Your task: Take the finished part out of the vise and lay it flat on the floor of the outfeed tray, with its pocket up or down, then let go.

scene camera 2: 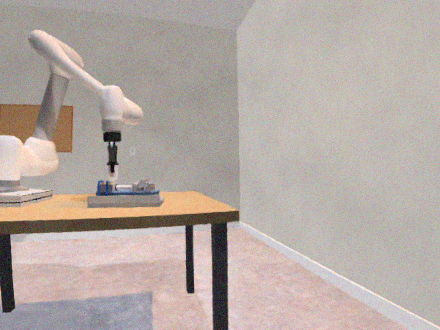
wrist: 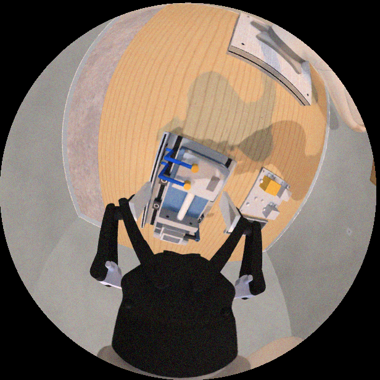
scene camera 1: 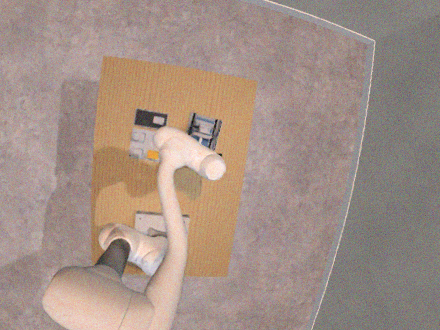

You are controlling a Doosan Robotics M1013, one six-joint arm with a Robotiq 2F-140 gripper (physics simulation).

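Seen in the pictures: gripper, between the fingertips: (scene camera 2: 113,180); arm's base, origin of its link: (scene camera 2: 0,190) (scene camera 1: 159,244).
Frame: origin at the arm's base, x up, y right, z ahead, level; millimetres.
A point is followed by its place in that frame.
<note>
The vise (scene camera 1: 204,120) {z 783, x -1, y 32 mm} (scene camera 2: 145,187) (wrist: 172,221) stands on the table, with a blue bed and a pale rod showing between its end blocks. A pale grey piece (wrist: 202,176) with a dark rectangular patch lies under two blue nozzles with orange tips; I cannot tell whether it is the finished part. A dark tray (scene camera 1: 143,118) {z 687, x -55, y -298 mm} (wrist: 261,224) holds a small light grey block (scene camera 1: 159,120) {z 704, x -34, y -206 mm} towards one end; in the wrist view a finger hides most of the tray. My gripper (scene camera 2: 113,175) {z 600, x 49, y 64 mm} (wrist: 185,193) is open and empty, above the vise, its fingers spread to either side.
A light plate (scene camera 1: 135,144) {z 532, x -53, y -298 mm} (wrist: 252,201) beside the dark tray carries an orange block (scene camera 1: 152,155) {z 506, x -17, y -184 mm} (wrist: 270,185) and grey blocks. The arm's base plate (scene camera 1: 145,220) {z 124, x -8, y -120 mm} (scene camera 2: 30,196) {z 195, x -23, y 48 mm} (wrist: 245,41) stands further along the table (scene camera 1: 210,220) {z 208, x -61, y 269 mm} (scene camera 2: 190,204) {z 944, x -61, y 81 mm} (wrist: 145,90). The arm covers part of the vise in scene camera 1.
</note>
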